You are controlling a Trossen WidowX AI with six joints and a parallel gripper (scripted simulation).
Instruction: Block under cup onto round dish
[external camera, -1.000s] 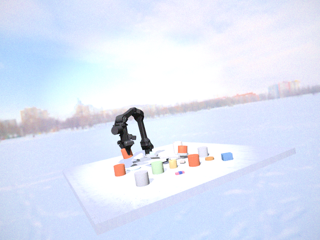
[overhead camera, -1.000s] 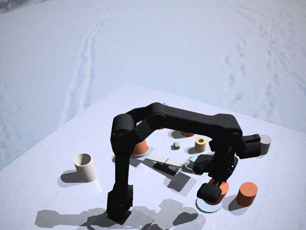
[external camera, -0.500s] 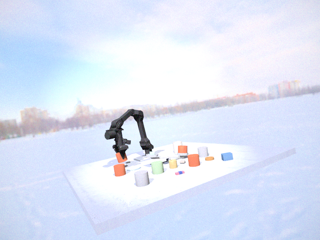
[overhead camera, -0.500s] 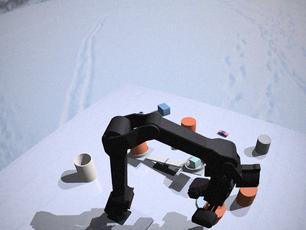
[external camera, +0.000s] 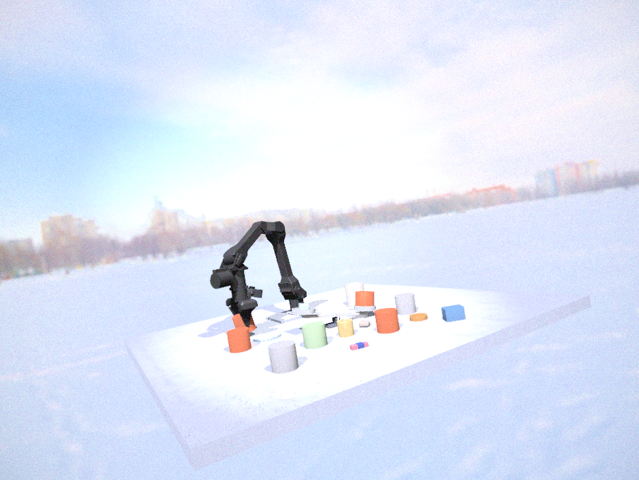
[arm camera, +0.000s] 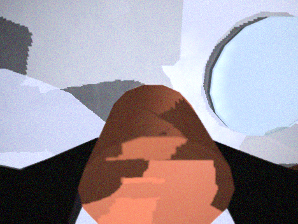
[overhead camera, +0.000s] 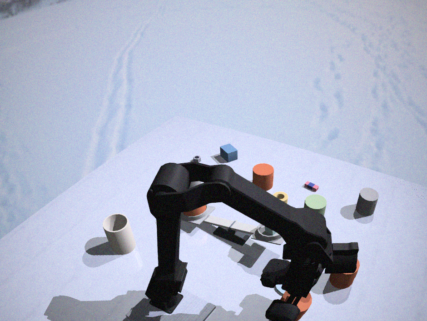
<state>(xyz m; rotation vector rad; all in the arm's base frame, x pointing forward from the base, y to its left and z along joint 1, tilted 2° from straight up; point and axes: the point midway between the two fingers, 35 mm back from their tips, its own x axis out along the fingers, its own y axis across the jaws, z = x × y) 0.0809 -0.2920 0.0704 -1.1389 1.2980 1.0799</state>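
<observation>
My gripper tip is 210 mm short of the pale teal block, 130 mm to the right of it and 50 mm below it. The rest, counted from my gripper tip: green cylinder (390 mm ahead, 50 mm to the left); cream cup (40 mm ahead, 520 mm to the left); round light-blue dish (100 mm ahead, 30 mm to the left, 40 mm below).
</observation>
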